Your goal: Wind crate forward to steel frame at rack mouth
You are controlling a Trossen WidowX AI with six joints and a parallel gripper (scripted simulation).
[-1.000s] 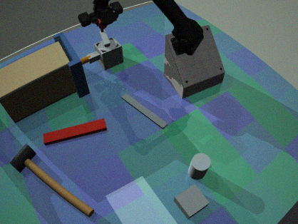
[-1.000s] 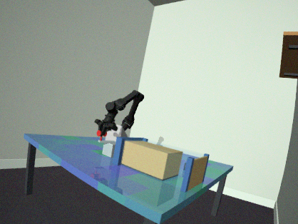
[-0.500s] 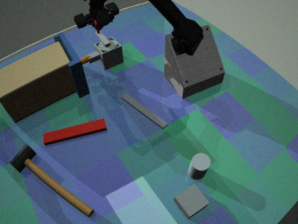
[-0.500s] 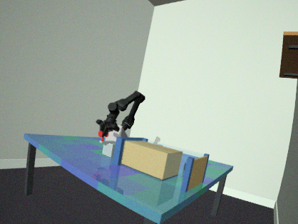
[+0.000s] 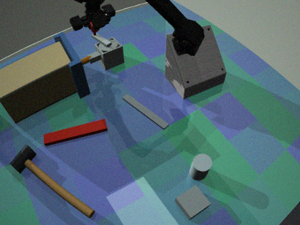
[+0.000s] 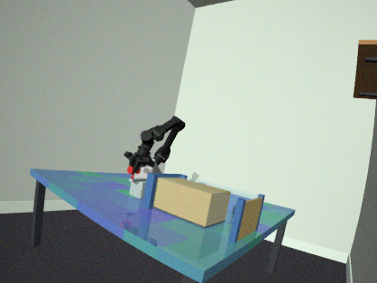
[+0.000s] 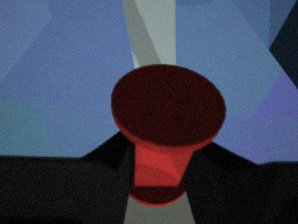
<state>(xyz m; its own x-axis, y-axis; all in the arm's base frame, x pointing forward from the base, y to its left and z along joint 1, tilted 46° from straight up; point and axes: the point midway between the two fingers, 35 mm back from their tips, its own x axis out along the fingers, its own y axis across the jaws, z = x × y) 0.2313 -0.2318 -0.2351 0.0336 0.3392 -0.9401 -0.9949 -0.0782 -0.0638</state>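
Now: the crank handle 5 cm to the left of my gripper tip, 3 cm below it and 1 cm behind it. Round my gripper tip: grey flat bar (43 cm to the left, 13 cm below, 4 cm behind); red knob (2 cm to the left); grey winch (10 cm to the left, 10 cm below, 4 cm behind).
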